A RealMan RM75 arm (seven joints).
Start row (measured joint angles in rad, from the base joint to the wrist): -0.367, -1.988, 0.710, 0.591, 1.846, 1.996, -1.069
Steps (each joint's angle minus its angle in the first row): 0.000, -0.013, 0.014, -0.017, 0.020, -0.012, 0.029; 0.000, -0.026, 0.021, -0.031, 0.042, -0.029, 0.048; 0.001, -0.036, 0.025, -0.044, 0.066, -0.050, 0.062; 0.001, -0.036, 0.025, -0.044, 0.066, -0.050, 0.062; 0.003, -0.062, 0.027, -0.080, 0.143, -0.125, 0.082; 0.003, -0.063, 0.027, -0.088, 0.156, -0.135, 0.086; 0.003, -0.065, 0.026, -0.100, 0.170, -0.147, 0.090; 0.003, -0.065, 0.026, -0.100, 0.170, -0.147, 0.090; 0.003, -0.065, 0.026, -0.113, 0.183, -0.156, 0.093; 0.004, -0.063, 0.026, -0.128, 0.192, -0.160, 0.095
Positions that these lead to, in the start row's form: -0.367, -2.001, 0.724, 0.574, 1.866, 1.984, -1.040; -0.367, -2.014, 0.731, 0.560, 1.888, 1.967, -1.021; -0.366, -2.024, 0.735, 0.547, 1.912, 1.946, -1.007; -0.366, -2.024, 0.735, 0.547, 1.912, 1.946, -1.007; -0.364, -2.050, 0.737, 0.511, 1.989, 1.871, -0.987; -0.364, -2.051, 0.737, 0.503, 2.002, 1.861, -0.983; -0.364, -2.053, 0.736, 0.491, 2.016, 1.849, -0.979; -0.364, -2.053, 0.736, 0.491, 2.016, 1.849, -0.979; -0.364, -2.053, 0.736, 0.478, 2.029, 1.840, -0.976; -0.363, -2.051, 0.736, 0.463, 2.038, 1.836, -0.974
